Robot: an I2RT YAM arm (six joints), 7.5 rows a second.
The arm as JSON. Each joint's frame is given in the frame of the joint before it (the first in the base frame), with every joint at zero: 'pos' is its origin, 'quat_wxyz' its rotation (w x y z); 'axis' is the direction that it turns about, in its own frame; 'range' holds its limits. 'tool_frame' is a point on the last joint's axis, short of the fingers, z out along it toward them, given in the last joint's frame.
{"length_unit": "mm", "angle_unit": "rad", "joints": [
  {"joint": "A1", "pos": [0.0, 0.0, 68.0], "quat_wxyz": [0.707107, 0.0, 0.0, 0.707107], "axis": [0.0, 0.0, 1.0], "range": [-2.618, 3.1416]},
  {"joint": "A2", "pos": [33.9, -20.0, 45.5], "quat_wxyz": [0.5, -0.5, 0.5, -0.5], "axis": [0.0, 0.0, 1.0], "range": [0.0, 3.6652]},
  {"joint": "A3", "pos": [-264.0, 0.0, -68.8], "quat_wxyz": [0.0, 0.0, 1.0, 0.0], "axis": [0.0, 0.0, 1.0], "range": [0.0, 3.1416]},
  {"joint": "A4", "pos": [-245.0, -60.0, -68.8], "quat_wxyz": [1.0, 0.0, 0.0, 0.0], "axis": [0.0, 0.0, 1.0], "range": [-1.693, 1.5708]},
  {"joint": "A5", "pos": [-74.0, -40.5, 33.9], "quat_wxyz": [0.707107, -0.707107, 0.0, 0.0], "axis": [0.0, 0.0, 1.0], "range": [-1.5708, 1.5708]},
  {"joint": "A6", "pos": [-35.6, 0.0, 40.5], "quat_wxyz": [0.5, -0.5, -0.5, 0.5], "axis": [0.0, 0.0, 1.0], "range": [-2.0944, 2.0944]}
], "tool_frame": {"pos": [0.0, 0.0, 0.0], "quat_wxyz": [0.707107, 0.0, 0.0, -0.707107]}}
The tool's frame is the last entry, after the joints.
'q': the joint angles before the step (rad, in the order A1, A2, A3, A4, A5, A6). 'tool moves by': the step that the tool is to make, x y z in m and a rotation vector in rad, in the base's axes. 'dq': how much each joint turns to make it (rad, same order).
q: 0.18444, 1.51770, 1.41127, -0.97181, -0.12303, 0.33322
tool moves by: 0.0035, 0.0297, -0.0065, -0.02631, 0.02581, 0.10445
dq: 0.09117, 0.04992, 0.02936, -0.01301, 0.01145, -0.02099
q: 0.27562, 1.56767, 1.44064, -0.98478, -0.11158, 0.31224
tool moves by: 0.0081, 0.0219, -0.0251, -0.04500, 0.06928, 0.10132
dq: 0.05700, 0.08164, 0.00006, -0.00348, 0.00234, -0.04982
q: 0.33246, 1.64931, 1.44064, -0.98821, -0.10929, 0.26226
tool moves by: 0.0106, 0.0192, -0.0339, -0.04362, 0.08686, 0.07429
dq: 0.04205, 0.10601, -0.00008, 0.00578, 0.00002, -0.03424
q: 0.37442, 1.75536, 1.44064, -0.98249, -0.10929, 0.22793
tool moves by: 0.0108, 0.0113, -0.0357, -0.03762, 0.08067, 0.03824
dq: 0.01805, 0.10714, 0.00005, 0.01593, 0.00002, -0.02086
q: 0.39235, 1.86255, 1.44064, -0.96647, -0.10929, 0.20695
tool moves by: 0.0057, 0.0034, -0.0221, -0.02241, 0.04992, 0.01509
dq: 0.00256, 0.06419, 0.00021, 0.00789, -0.00040, -0.01269
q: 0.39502, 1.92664, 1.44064, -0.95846, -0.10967, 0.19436
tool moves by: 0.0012, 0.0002, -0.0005, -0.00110, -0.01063, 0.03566
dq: -0.00071, 0.00275, 0.00145, 0.00666, 0.00038, -0.03694
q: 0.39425, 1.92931, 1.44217, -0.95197, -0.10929, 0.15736
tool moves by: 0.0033, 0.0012, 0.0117, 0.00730, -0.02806, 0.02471
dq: -0.00039, -0.00703, 0.03628, -0.01738, 0.00037, -0.02557
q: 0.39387, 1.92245, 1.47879, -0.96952, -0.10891, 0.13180
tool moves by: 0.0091, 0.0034, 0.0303, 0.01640, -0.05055, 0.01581
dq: -0.00081, -0.00025, 0.11706, -0.06619, 0.00113, -0.01721
